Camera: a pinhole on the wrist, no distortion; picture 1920 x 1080 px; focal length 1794.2 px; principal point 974.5 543.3 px. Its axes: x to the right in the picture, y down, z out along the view. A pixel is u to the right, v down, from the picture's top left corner.
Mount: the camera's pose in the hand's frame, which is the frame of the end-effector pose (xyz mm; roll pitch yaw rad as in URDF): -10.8 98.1 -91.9 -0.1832 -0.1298 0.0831
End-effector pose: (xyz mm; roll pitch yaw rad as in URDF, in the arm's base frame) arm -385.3 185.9 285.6 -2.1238 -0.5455 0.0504
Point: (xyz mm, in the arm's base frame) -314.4 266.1 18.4
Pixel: 875.9 757.4
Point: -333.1 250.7 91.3
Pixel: 922.9 488.7
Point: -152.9 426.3 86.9
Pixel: 1722.1 317.3
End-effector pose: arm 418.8 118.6 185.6 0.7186 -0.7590 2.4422
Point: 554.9 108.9 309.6
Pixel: outside the picture
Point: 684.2 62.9 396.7
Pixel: 1140.3 281.4
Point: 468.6 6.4 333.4
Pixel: 1546.9 771.1
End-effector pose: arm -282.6 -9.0 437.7 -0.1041 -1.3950 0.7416
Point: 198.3 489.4 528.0
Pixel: behind the camera
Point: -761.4 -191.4 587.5
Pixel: 1451.4 310.7
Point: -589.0 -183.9 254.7
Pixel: 208.5 66.3
